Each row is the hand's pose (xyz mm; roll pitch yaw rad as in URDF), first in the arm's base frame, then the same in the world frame.
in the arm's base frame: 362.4 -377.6 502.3 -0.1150 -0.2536 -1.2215
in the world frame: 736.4 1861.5 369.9 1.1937 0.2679 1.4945
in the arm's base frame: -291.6 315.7 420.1 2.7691 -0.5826 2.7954
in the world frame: 898.3 922.7 283.3 1.6683 0.3362 -0.6152
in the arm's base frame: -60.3 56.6 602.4 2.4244 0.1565 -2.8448
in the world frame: 986.4 1301.8 332.2 0.9377 1.1932 -1.3085
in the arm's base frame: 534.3 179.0 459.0 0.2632 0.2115 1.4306
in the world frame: 690.6 1515.3 838.2 -0.8601 -0.7296 -1.7901
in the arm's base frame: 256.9 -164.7 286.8 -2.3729 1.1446 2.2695
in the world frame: 577.2 1583.3 383.0 2.3954 0.1685 -2.4666
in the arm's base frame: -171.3 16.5 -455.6 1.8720 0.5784 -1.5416
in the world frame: 3.5 1019.1 36.8 -2.6161 0.6371 2.4062
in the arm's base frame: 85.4 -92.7 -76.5 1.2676 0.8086 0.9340
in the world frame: 284.4 1342.2 232.4 0.9705 -0.5597 -2.6925
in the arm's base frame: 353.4 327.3 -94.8 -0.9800 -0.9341 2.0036
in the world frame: 224.4 1164.2 694.2 -2.6435 -0.2878 -0.4028
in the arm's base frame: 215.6 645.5 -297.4 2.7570 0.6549 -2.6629
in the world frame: 95.2 788.0 749.9 0.0277 1.0593 -2.5706
